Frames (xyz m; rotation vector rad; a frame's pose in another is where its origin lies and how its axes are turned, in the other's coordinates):
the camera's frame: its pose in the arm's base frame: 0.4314 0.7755 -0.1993 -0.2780 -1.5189 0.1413
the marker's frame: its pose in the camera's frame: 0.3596 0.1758 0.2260 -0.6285 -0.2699 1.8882
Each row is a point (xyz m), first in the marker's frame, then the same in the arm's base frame.
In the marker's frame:
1: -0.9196 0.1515 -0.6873
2: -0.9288 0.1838 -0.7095
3: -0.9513 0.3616 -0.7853
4: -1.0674 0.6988 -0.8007
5: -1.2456 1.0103 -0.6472
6: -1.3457 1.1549 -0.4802
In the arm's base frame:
1: 0.5563 0.2294 0.8490
2: 0.5844 0.2011 0.8438
3: 0.7099 0.0685 0.7763
4: 0.8127 -0.2352 0.6196
5: 0.7398 -0.5651 0.4240
6: 0.6183 -0.7284 0.2921

